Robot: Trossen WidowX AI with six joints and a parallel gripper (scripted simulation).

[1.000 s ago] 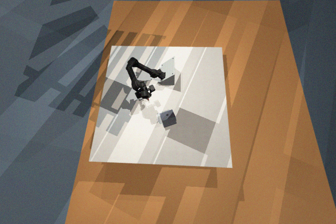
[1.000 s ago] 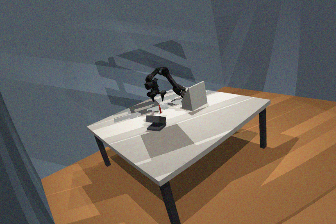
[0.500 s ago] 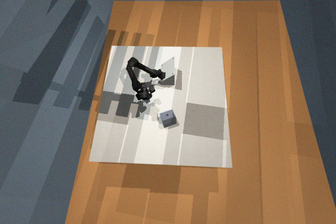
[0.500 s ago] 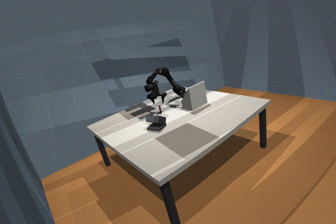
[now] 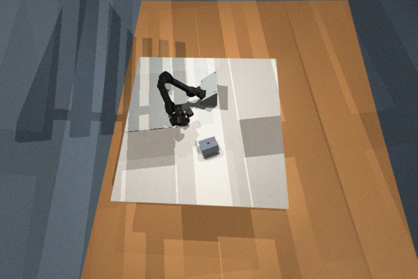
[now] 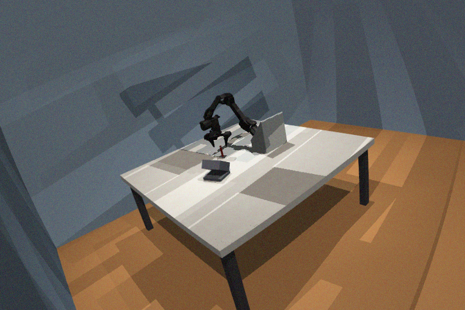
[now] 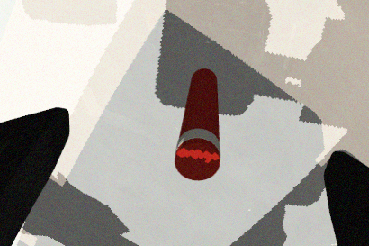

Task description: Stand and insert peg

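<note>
My gripper tip is now 2 cm above the red peg. From my gripper tip the other things lie so: grey sloped panel (19 cm ahead, 22 cm to the left, 1 cm below).
</note>
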